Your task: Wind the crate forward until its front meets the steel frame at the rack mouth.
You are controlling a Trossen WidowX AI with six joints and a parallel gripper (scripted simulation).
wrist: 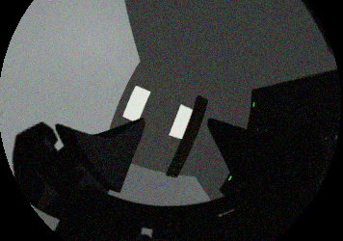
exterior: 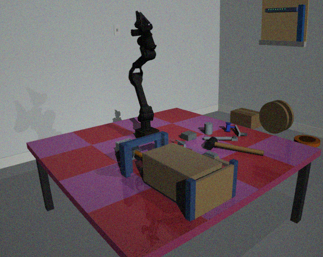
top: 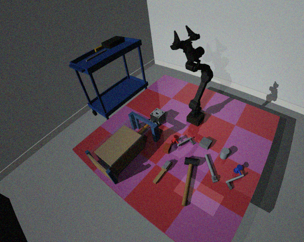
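Now: gripper tip 19 cm short of the red-knobbed winch handle, 13 cm to the right of it and 75 cm above it. Round my gripper tip: frame 26 cm ahead, 17 cm to the right, 67 cm below; red knob 21 cm ahead, 9 cm to the left, 74 cm below; grey winch 9 cm ahead, 18 cm to the right, 74 cm below.
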